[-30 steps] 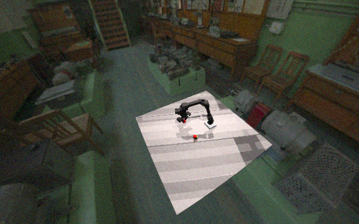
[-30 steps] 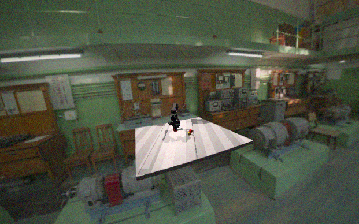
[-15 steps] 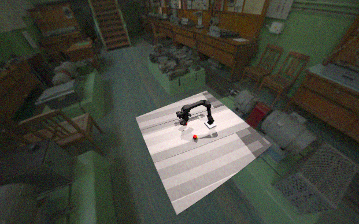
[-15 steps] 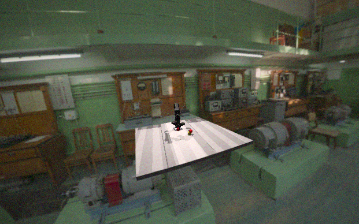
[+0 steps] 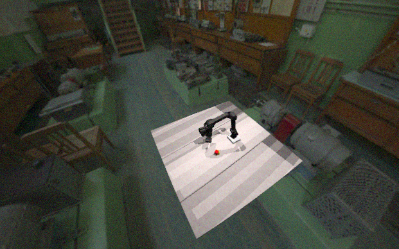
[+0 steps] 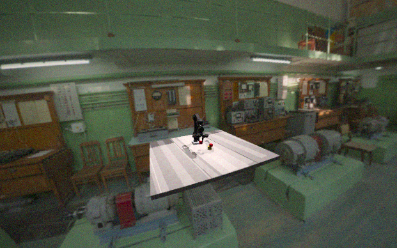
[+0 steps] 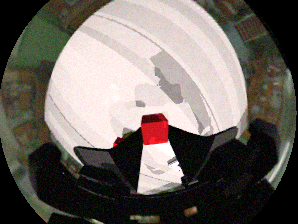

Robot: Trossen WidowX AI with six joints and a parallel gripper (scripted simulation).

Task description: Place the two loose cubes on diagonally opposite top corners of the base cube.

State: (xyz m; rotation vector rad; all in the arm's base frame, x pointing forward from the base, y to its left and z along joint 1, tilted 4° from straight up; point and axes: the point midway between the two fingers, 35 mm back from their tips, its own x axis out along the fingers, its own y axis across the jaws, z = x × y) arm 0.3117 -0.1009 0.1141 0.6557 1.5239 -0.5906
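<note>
The red cube lies 1 cm ahead of my gripper tip, 14 cm to the left of it and 7 cm below it. The rest, counted from my gripper tip: yellow cube: 1 cm behind, 13 cm to the left, 10 cm below.
</note>
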